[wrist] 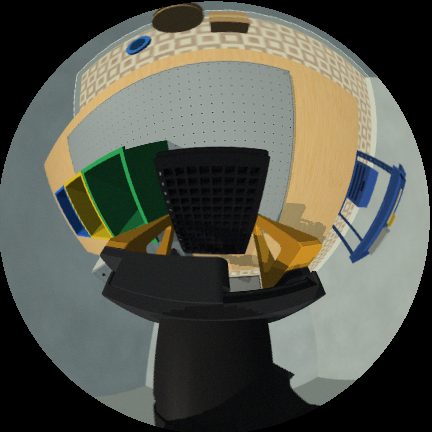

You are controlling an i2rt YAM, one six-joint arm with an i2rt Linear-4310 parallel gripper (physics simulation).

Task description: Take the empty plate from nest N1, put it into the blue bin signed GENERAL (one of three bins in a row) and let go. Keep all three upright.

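Frame: origin at the arm's base, x right, y ahead, z up, level; centimetres.
Where they show: gripper, between the fingertips: (213, 217).
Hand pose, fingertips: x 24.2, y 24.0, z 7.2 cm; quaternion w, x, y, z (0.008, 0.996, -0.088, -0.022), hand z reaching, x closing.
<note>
After its pixels a point has its place.
My gripper (213, 217) {z 7.2, x 24.1, y 24.1 cm} is shut on the black plate (212, 195) {z 8.6, x 24.7, y 27.3 cm}, with one orange finger at each side of it. The plate shows a grid of square wells that look empty. It is held above the table, and the grey pegboard surface shows past its edges. The blue bin (70, 212) {z 0.5, x -25.9, y 28.5 cm} is at the far left end of the row of three bins, well to the left of the plate. Its GENERAL sign does not show. Nest N1 cannot be made out in this view.
The yellow bin (87, 202) {z -1.9, x -12.7, y 28.0 cm} stands beside the blue one, and the large green bin (112, 195) {z -2.3, x 0.4, y 26.8 cm} stands between it and the plate. A blue cart-like frame (387, 220) stands off the table's right edge. A round brown table (177, 19) and a blue ring (130, 50) are beyond the far edge.
</note>
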